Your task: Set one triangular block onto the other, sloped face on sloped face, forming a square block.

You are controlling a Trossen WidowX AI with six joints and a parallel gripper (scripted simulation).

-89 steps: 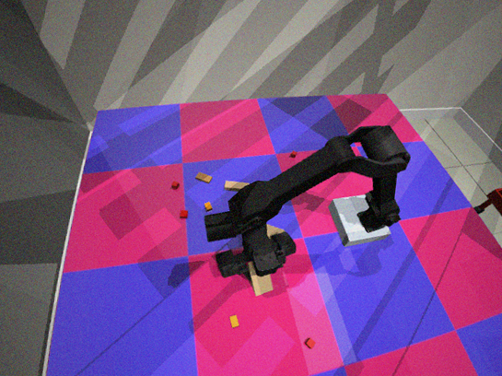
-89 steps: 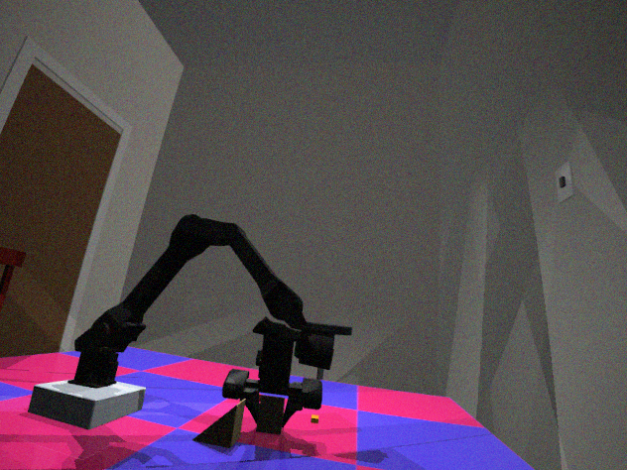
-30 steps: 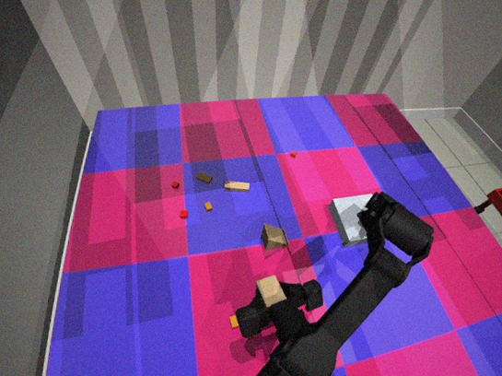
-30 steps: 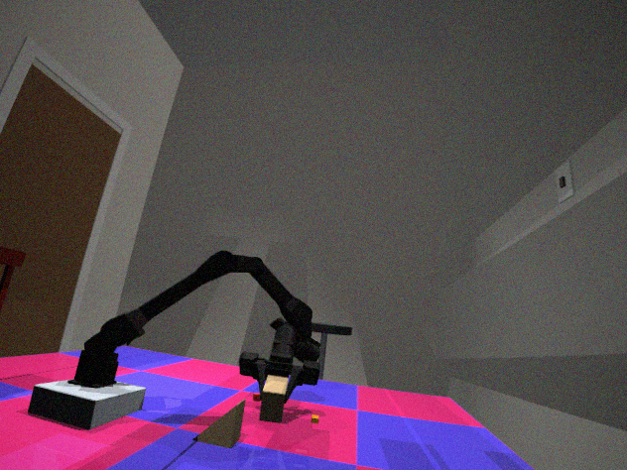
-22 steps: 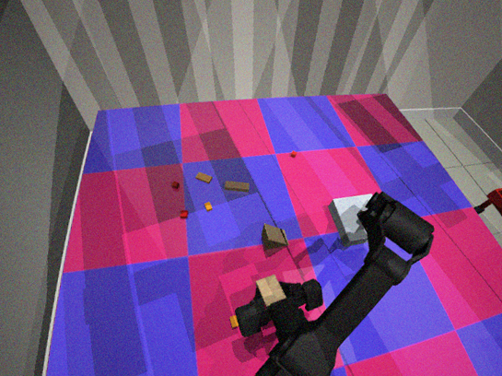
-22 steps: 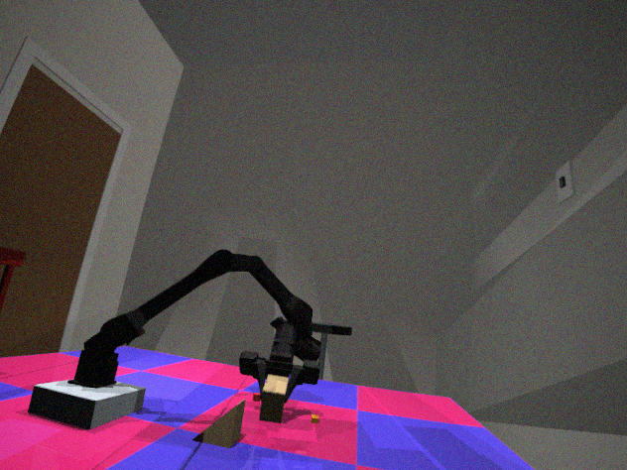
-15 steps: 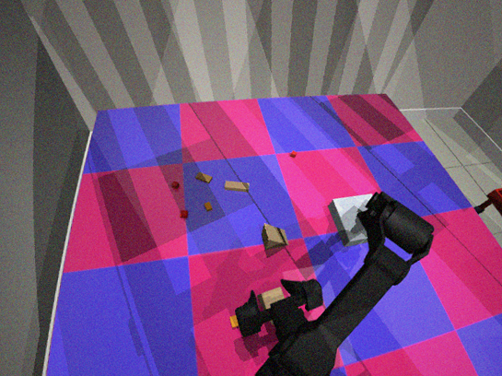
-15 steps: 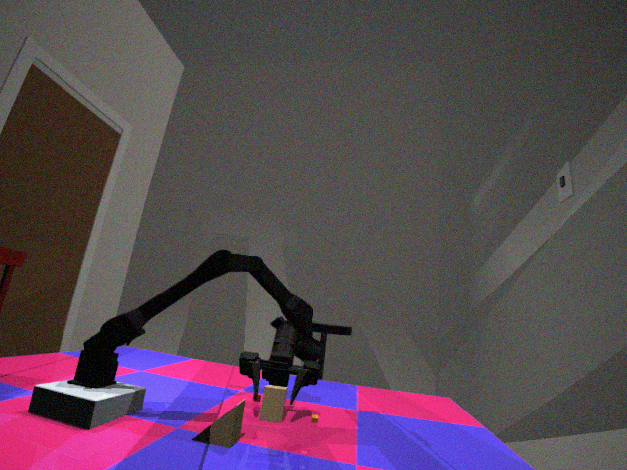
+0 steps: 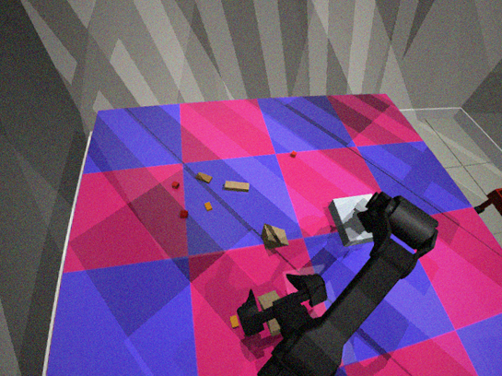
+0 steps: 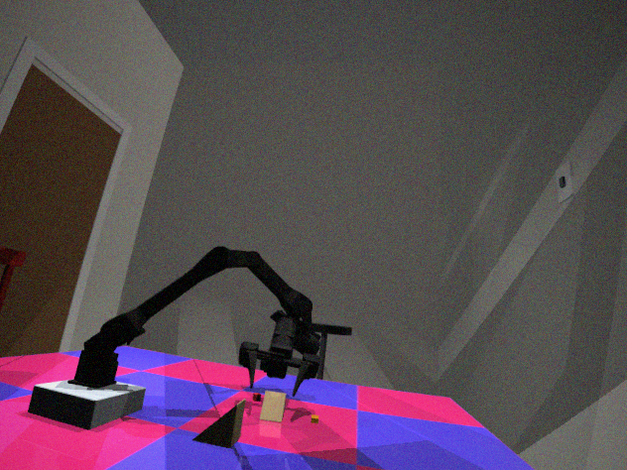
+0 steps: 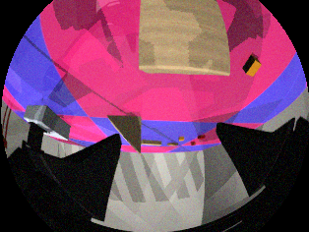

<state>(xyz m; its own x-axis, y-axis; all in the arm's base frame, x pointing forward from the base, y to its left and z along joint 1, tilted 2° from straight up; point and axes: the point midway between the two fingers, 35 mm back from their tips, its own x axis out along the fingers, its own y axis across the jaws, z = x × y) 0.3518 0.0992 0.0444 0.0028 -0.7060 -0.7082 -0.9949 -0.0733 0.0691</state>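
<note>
Now: gripper tip 60 mm to the right of the tan triangular block and 40 mm above it. Round my gripper tip: brown flat piece: 380 mm to the right, 70 mm ahead, 60 mm below; long tan piece: 320 mm to the right, 60 mm below, 20 mm behind.
</note>
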